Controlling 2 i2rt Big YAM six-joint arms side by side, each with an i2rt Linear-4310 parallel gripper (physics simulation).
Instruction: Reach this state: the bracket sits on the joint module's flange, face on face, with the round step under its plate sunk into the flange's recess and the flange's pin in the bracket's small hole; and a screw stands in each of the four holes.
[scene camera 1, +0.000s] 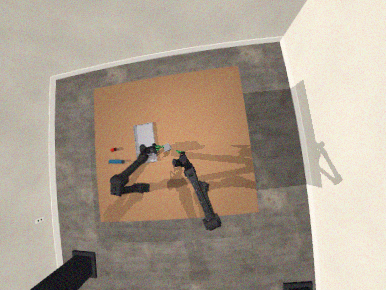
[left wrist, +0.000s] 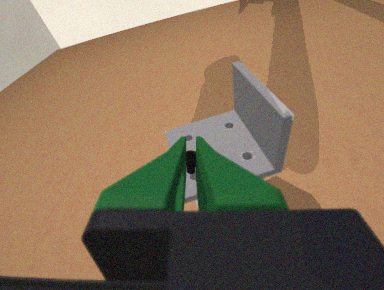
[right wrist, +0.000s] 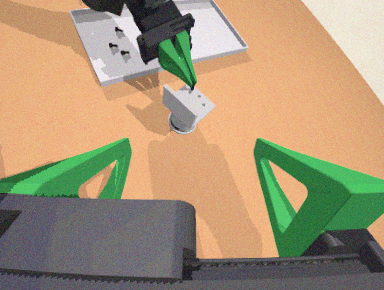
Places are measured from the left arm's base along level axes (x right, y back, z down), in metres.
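Where they show: left gripper, fingertip midpoint: (scene camera 1: 163, 146) (left wrist: 191, 145) (right wrist: 193, 84); right gripper, fingertip midpoint: (scene camera 1: 174, 155) (right wrist: 192, 144); left arm's base at its link origin: (scene camera 1: 143, 187); right arm's base at its link origin: (scene camera 1: 202, 186).
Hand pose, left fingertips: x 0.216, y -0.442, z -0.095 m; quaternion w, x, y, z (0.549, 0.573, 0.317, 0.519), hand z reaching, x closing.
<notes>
Things, the pixels of their top centre, and the offset from my left fingertips. "spot": a spot on its surface instead.
- round joint module at its top centre: (right wrist: 189, 105) dx +0.023, dy +0.007, dz +0.031 m
- black screw at its top centre: (left wrist: 187, 153) (right wrist: 193, 83) dx -0.005, dy -0.002, dz +0.003 m
- shallow grey tray at its top centre: (right wrist: 168, 28) (scene camera 1: 144, 143) dx -0.236, dy -0.028, dz +0.079 m
- blue-handled tool at a spot on its surface: (scene camera 1: 116, 161) spot: dx -0.530, dy +0.188, dz +0.056 m
- small red item at its top centre: (scene camera 1: 114, 149) dx -0.569, dy +0.057, dz +0.061 m
The grey L-shaped bracket (scene camera 1: 167, 147) (left wrist: 260, 120) (right wrist: 182, 107) rests on top of the round joint module (right wrist: 182, 130), upright wall raised. Whether its step and pin are seated is hidden. In the left wrist view, plate holes show without screws; the hole nearest the fingers is partly covered. My left gripper (scene camera 1: 161, 147) (left wrist: 191, 145) (right wrist: 193, 84) is shut on a black screw (left wrist: 191, 162) (right wrist: 192, 89), at the plate's edge; whether the screw touches the hole is unclear. My right gripper (scene camera 1: 180, 152) (right wrist: 192, 144) is wide open, apart from the bracket.
A shallow grey tray (scene camera 1: 145, 131) (right wrist: 220, 54) holds three black screws (right wrist: 118, 31) (right wrist: 113, 46) (right wrist: 125, 54), with the left arm over it. A blue-handled tool (scene camera 1: 116, 161) and a small red item (scene camera 1: 114, 150) lie left of the tray in the scene view.
</notes>
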